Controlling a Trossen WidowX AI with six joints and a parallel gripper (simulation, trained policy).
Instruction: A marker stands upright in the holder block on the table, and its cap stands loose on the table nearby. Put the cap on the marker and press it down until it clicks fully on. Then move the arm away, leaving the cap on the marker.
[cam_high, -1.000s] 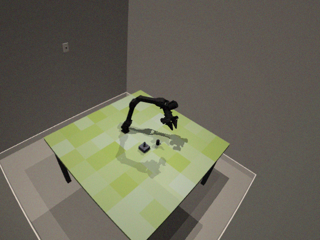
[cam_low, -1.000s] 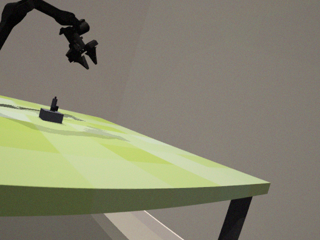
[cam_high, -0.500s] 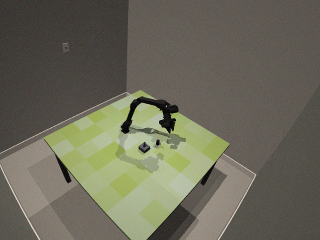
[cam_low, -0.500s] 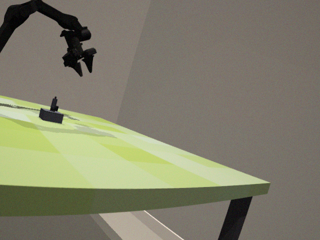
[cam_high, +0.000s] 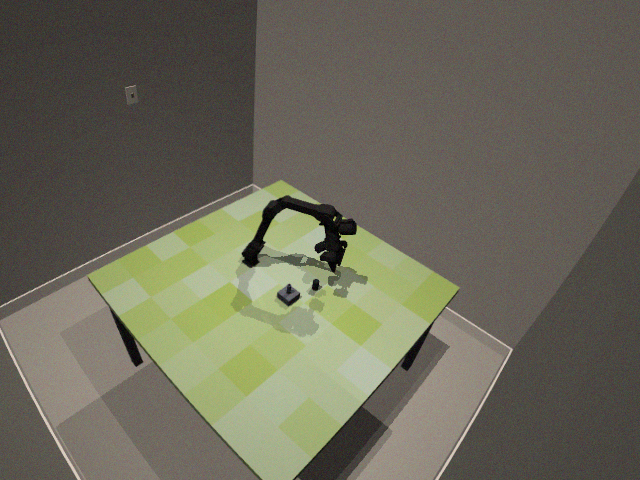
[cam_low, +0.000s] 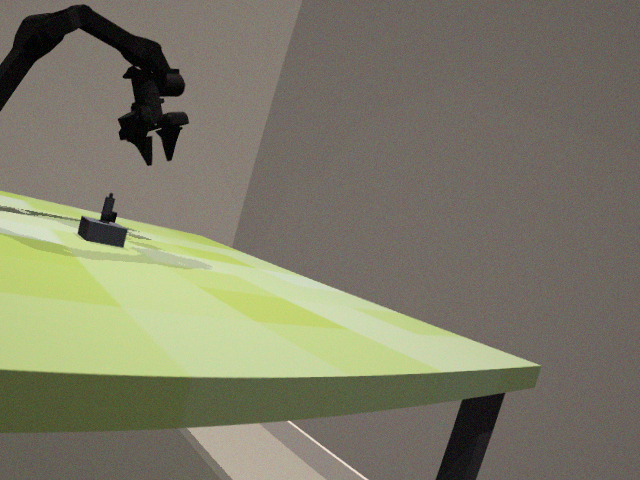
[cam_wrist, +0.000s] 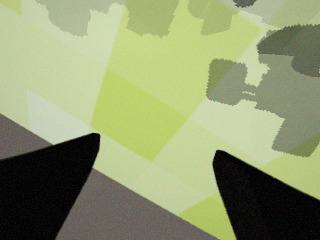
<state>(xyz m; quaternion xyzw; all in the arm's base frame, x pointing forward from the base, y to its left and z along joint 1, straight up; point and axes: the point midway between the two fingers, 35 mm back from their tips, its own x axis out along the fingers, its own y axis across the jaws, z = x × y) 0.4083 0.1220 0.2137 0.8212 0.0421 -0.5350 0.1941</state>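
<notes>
My gripper tip is 160 mm above the dark round cap, 90 mm past it and 10 mm to the left of it. Also, from my gripper tip: dark grey holder block 170 mm below, 150 mm to the right, 130 mm behind.
</notes>
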